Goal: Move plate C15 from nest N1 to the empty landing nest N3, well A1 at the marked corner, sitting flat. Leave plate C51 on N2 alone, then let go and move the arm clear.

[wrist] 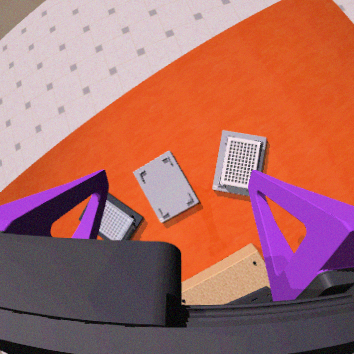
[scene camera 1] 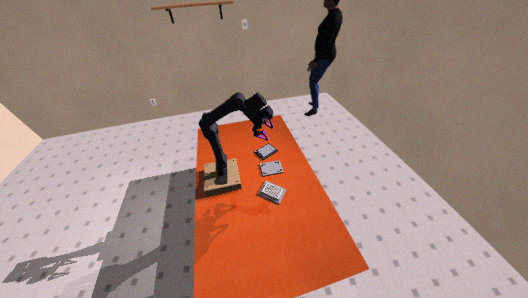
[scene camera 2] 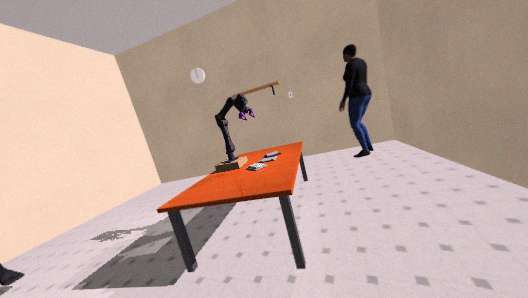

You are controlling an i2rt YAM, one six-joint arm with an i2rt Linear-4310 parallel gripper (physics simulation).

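A white plate with a grid of wells [scene camera 1: 272, 190] [scene camera 2: 257, 166] [wrist: 241, 162] sits in a grey nest [wrist: 221, 160] nearest the scene cameras. An empty grey nest with dark corner brackets [scene camera 1: 271, 168] [scene camera 2: 268, 159] [wrist: 166, 187] lies in the middle. A greyish plate [scene camera 1: 266, 150] [wrist: 116, 220] sits in a dark nest [wrist: 136, 219] at the far end, partly hidden by a finger in the wrist view. Plate and nest labels are not readable. My gripper [scene camera 1: 269, 132] [scene camera 2: 250, 118] [wrist: 178, 177] is open and empty, high above the table, apart from all nests.
The orange table [scene camera 1: 260, 240] [scene camera 2: 235, 185] [wrist: 235, 80] carries the nests and the arm's wooden base [scene camera 1: 230, 175] [scene camera 2: 240, 163] [wrist: 225, 277]. A person in black and blue [scene camera 1: 327, 45] [scene camera 2: 356, 82] stands beyond the table. A wall shelf [scene camera 1: 192, 5] [scene camera 2: 257, 88] is behind.
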